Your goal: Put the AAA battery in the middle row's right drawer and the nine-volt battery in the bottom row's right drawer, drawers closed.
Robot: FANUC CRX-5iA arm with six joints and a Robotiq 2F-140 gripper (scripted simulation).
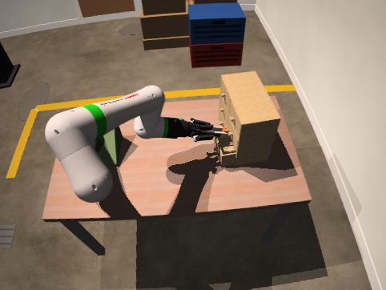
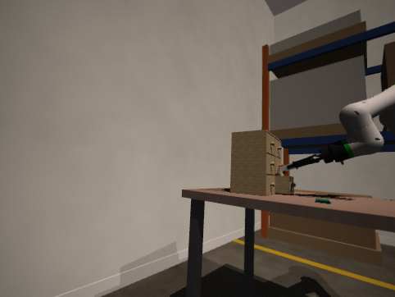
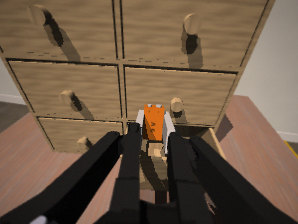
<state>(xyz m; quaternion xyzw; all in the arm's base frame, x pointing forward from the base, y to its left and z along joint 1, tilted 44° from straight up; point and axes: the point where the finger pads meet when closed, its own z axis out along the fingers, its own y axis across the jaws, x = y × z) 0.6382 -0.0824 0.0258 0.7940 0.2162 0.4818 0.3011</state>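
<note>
The orange nine-volt battery lies 3 cm ahead of my hand. Also, from my hand: green AAA battery: 23 cm to the left, 18 cm behind, 13 cm below; then dark item: 12 cm ahead, 3 cm below.
</note>
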